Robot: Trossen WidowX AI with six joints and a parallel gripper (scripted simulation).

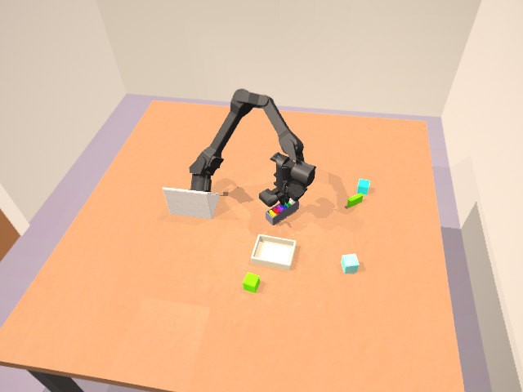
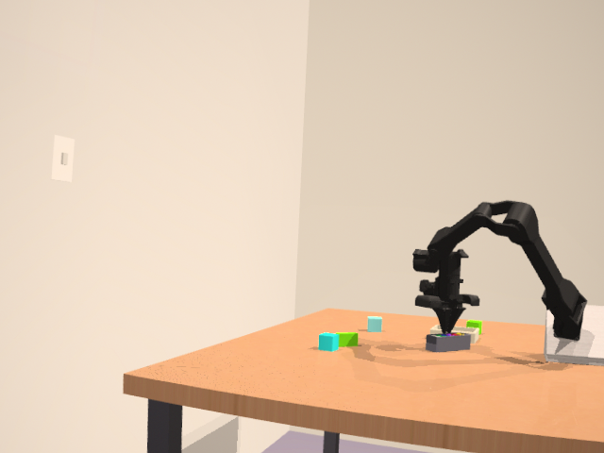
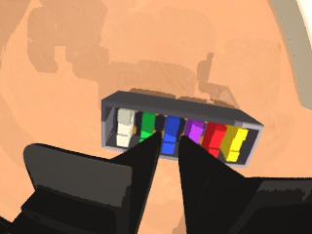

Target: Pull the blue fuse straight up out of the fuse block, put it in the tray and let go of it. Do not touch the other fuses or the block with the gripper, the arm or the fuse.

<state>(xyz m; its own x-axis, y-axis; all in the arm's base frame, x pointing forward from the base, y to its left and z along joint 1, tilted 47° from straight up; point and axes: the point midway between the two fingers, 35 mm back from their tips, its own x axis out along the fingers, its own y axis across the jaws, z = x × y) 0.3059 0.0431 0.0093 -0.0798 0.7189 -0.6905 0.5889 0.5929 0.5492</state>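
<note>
The blue fuse lies 2 cm below my gripper tip. The rest, counted from my gripper tip: white tray: 1 cm ahead, 19 cm to the right, 4 cm below; pale cyan cube: 26 cm ahead, 18 cm to the right, 2 cm below; green bar: 24 cm ahead, 10 cm to the left, 3 cm below.
</note>
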